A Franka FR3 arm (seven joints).
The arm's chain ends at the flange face. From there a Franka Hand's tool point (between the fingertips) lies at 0.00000 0.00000 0.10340 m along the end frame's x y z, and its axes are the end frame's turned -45 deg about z.
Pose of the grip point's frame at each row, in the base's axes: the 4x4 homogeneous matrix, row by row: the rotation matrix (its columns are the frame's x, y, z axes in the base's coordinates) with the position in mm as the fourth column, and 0 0 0 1 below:
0.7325 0.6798 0.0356 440.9; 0.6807 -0.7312 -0.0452 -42.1; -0.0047 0.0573 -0.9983 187.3; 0 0 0 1
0.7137 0.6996 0.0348 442.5; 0.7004 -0.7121 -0.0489 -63.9; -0.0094 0.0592 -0.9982 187.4; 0 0 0 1
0.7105 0.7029 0.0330 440.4; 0.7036 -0.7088 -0.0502 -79.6; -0.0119 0.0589 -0.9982 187.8; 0 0 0 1
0.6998 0.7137 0.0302 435.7; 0.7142 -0.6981 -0.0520 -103.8; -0.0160 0.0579 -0.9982 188.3; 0 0 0 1
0.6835 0.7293 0.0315 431.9; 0.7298 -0.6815 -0.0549 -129.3; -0.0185 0.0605 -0.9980 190.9; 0 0 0 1
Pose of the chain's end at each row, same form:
0.9986 -0.0373 0.0356 437.2; -0.0357 -0.9984 -0.0452 -37.4; 0.0372 0.0438 -0.9983 290.5; 0 0 0 1
0.9994 -0.0100 0.0348 438.9; -0.0083 -0.9988 -0.0489 -58.8; 0.0352 0.0485 -0.9982 290.6; 0 0 0 1
0.9994 -0.0054 0.0330 437.0; -0.0037 -0.9987 -0.0502 -74.4; 0.0332 0.0501 -0.9982 291.0; 0 0 0 1
0.9995 0.0098 0.0302 432.6; 0.0114 -0.9986 -0.0520 -98.4; 0.0296 0.0523 -0.9982 291.5; 0 0 0 1
0.9990 0.0324 0.0315 428.6; 0.0342 -0.9979 -0.0549 -123.6; 0.0297 0.0559 -0.9980 294.1; 0 0 0 1

